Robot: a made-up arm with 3 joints.
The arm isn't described. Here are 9 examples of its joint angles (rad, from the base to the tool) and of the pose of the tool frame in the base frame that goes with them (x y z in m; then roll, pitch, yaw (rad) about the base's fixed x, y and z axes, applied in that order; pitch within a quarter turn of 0, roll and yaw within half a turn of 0).
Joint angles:
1: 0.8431 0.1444 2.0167
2: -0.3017 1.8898 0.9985
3: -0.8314 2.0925 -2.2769
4: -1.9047 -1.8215 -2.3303
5: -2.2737 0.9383 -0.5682
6: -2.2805 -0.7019 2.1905
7: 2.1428 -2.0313 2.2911
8: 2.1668 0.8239 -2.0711
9: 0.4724 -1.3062 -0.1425
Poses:
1: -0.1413 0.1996 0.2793 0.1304 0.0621 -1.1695
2: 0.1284 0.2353 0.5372 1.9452 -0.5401 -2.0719
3: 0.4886 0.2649 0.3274 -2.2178 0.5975 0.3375
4: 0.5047 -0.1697 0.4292 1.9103 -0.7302 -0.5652
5: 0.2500 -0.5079 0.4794 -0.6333 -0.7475 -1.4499
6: 0.2050 -0.1487 0.3121 -0.6028 -0.3844 1.9330
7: -0.2220 -0.1406 0.4149 -2.1542 -0.6322 0.9439
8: -0.5067 -0.2562 0.2769 -0.7586 0.3597 -2.1900
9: -0.1660 0.4190 0.0903 0.4828 1.2711 0.9742
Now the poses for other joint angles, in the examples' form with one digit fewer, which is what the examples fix.
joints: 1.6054 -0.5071 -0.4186
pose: -0.503 0.194 0.176 0.222 0.460 2.076
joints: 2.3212 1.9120 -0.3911
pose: -0.380 -0.313 0.588 -2.321 -1.058 -1.709
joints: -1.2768 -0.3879 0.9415
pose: 0.313 -0.105 0.213 -0.319 0.225 -2.255
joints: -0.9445 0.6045 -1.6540
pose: 0.546 0.253 0.313 -0.603 0.047 0.695
